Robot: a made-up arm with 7 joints.
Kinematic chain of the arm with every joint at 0, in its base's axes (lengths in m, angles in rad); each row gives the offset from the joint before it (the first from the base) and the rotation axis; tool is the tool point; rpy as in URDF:
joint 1: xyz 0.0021 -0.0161 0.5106 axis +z
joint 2: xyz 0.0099 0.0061 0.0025 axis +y
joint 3: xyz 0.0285 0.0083 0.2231 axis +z
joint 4: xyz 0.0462 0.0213 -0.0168 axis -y
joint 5: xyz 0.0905 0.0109 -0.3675 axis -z
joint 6: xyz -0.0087 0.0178 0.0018 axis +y
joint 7: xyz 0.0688 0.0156 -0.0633 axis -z
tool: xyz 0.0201 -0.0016 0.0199 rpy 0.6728 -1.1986 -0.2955
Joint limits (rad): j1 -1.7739..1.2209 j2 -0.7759..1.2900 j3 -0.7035..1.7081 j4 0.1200..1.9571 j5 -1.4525..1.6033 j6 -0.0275..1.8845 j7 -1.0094..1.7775
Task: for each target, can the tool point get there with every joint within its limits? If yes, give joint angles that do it. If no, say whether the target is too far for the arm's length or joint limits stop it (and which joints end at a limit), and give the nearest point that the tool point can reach.
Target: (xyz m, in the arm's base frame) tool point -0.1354 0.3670 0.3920
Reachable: yes | joints 0.4434 0.6823 1.1310 0.6253 -0.9612 0.2020 0.3743
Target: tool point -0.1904 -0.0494 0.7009
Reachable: no: joint limits stop it (at a limit: joint 2, joint 3, joint 4, joint 6) | nearest point -0.2572 -0.0610 0.5714 | short by 0.146 m
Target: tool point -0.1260 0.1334 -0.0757
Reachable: no: joint limits stop it (at a limit: joint 1, joint 2, joint 5) | nearest point -0.0889 0.1486 0.0422 | short by 0.125 m
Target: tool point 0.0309 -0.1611 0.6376
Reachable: no: joint limits stop it (at a limit: joint 2, joint 6, joint 7) | nearest point 0.0627 -0.3210 0.5846 | short by 0.171 m
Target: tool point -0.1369 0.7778 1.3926
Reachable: no: too far | nearest point -0.0754 0.4436 1.0184 | short by 0.505 m
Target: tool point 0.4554 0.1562 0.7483
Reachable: yes | joints 0.2291 -0.3121 0.0226 1.1422 -0.6959 1.1120 0.7453
